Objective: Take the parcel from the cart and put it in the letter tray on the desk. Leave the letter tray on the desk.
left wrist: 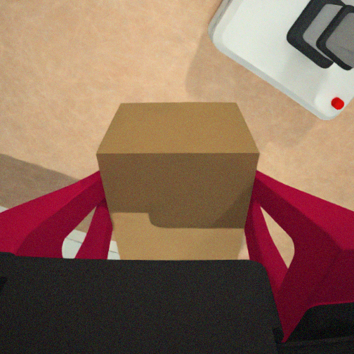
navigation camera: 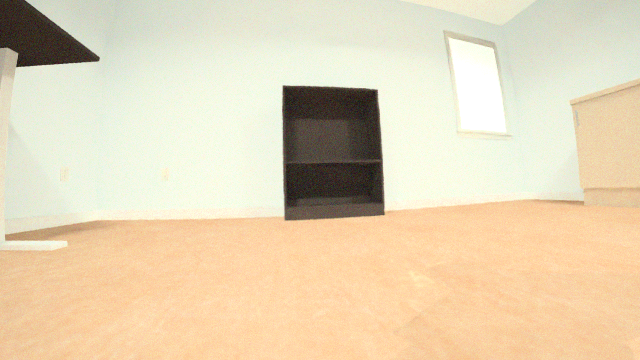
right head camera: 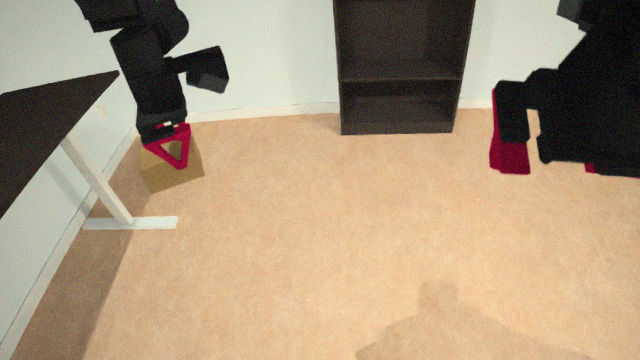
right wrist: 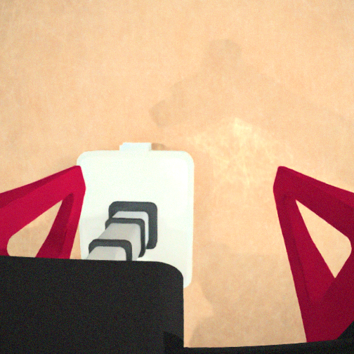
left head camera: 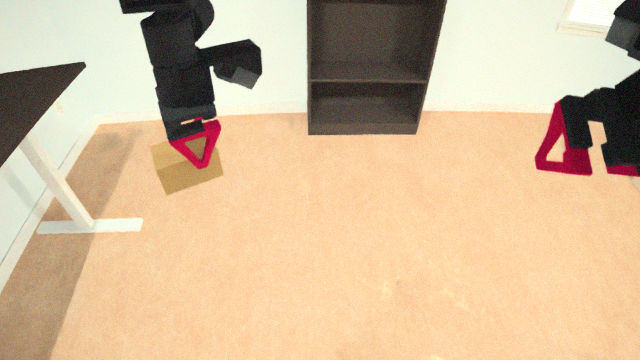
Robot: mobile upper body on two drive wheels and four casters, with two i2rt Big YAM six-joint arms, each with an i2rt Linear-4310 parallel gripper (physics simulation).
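Frame: origin at the left arm's base, x ahead, y left, z up, level; centimetres.
Where they show: left gripper, fingertip midpoint: (right head camera: 181,156) (left head camera: 198,154); right gripper, fingertip midpoint: (right head camera: 539,163) (left head camera: 573,165).
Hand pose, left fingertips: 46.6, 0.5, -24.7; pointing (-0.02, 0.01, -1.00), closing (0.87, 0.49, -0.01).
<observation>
Each offset is from my left fingertips to the top centre of the thing, as dx, dy, dz. "pt": to the spot under its first point.
The parcel, a brown box @[-0.9, +1.6, +2.2] (left head camera: 192,175) (right head camera: 175,177) (left wrist: 177,185), is held in the air between the red fingers of my left gripper (left head camera: 197,160) (right head camera: 172,160) (left wrist: 178,176). My left gripper is shut on it. My right gripper (right wrist: 178,176) is open, with nothing between its fingertips. Part of the dark desk (left head camera: 30,95) (right head camera: 40,115) (navigation camera: 45,40) shows at the left edge of both head views and the navigation view, beyond the parcel's left side. The letter tray and the cart do not show in these views.
A white desk leg with a foot (left head camera: 115,225) (right head camera: 155,223) (navigation camera: 35,245) stands at the left. A dark bookshelf @[pt +156.8, -47.4, -111.3] (left head camera: 362,129) (right head camera: 397,127) (navigation camera: 335,211) stands against the far wall. A light wooden cabinet (navigation camera: 610,150) is at the right. The white robot base (left wrist: 265,45) (right wrist: 170,175) shows below both wrists.
</observation>
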